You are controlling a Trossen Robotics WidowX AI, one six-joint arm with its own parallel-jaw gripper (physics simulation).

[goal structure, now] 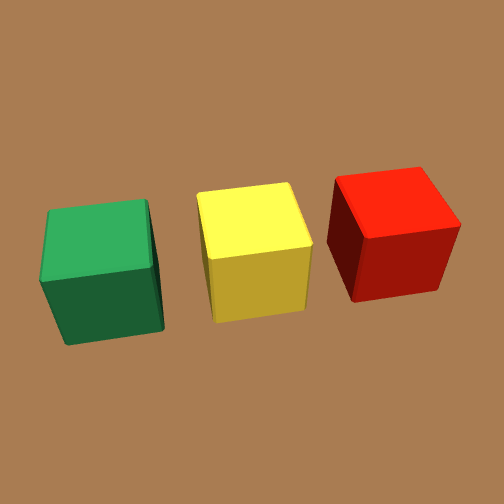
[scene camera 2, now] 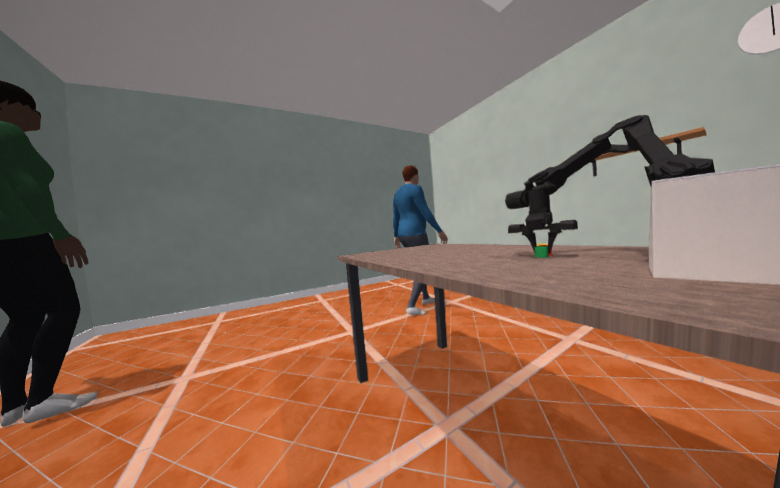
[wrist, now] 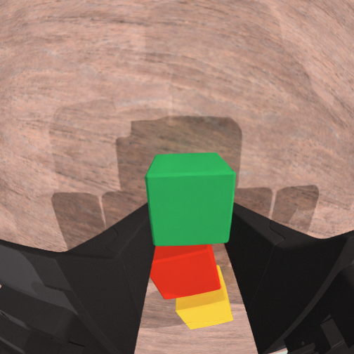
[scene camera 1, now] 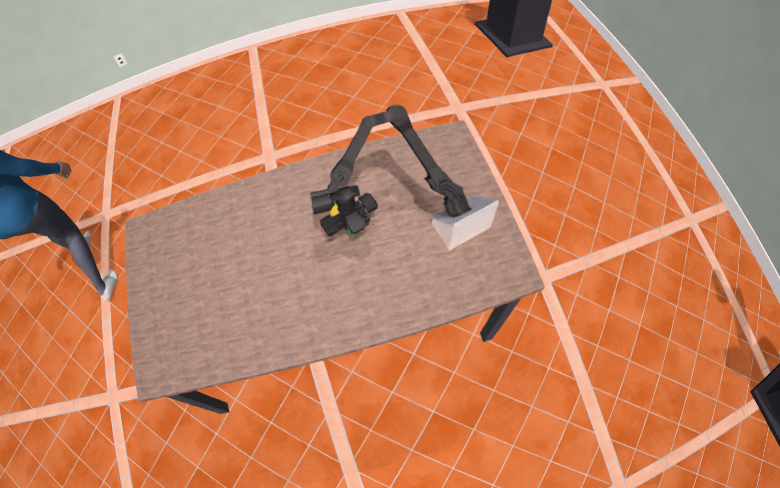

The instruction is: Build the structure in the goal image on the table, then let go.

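Seen in the pictures: gripper, between the fingertips: (scene camera 2: 542, 253); arm's base, origin of its link: (scene camera 2: 700, 208) (scene camera 1: 460, 212).
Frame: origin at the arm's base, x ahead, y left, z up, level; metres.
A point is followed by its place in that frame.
Observation:
A green cube (scene camera 1: 351, 231) (scene camera 2: 541, 251) {y -0.128, x 0.309, z -0.097 m} (wrist: 191, 209) is between the fingertips of my gripper (scene camera 2: 543, 249) {y -0.155, x 0.315, z -0.108 m} (wrist: 187, 207), which is shut on it, down at table level. A red cube (wrist: 186, 275) lies right behind the green one in the wrist view, turned slightly, and a sliver of it shows in scene camera 2. A yellow cube (scene camera 1: 334, 211) {y -0.219, x 0.349, z -0.084 m} (wrist: 205, 312) lies behind the red one, also a little turned and offset to the right in the wrist view. Whether the cubes touch each other cannot be told.
The wood-look table (scene camera 1: 247, 299) {y -0.057, x 0.736, z -0.116 m} (scene camera 2: 460, 270) {y 0.157, x 0.406, z -0.116 m} carries the arm's white base block (scene camera 1: 471, 226) {y 0.051, x -0.016, z -0.021 m} (scene camera 2: 713, 224) {y 0.052, x -0.010, z -0.026 m} at one end. A person in blue (scene camera 1: 17, 207) (scene camera 2: 410, 212) is beyond the table, and a person in green (scene camera 2: 23, 184) stands at the left in scene camera 2.

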